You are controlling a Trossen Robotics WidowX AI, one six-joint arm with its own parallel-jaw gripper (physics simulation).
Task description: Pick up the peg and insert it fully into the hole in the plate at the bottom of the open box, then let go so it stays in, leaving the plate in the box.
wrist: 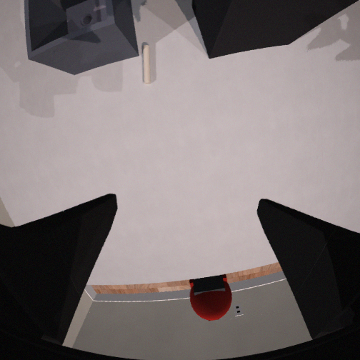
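Observation:
The peg, a thin cream rod, lies on the pale table top at the upper left of the wrist view, just right of the open box. The open box is dark grey, at the top left and partly cut off by the frame edge. Inside it, part of the plate shows, with a small dark round hole. My gripper is wide open with nothing between its fingers, and stands apart from the peg and the box.
A large dark block-like object stands at the top, right of the peg. A red rounded object with a black part shows at the bottom, beyond the wood-coloured table edge. Shadows fall around the box and at the top right.

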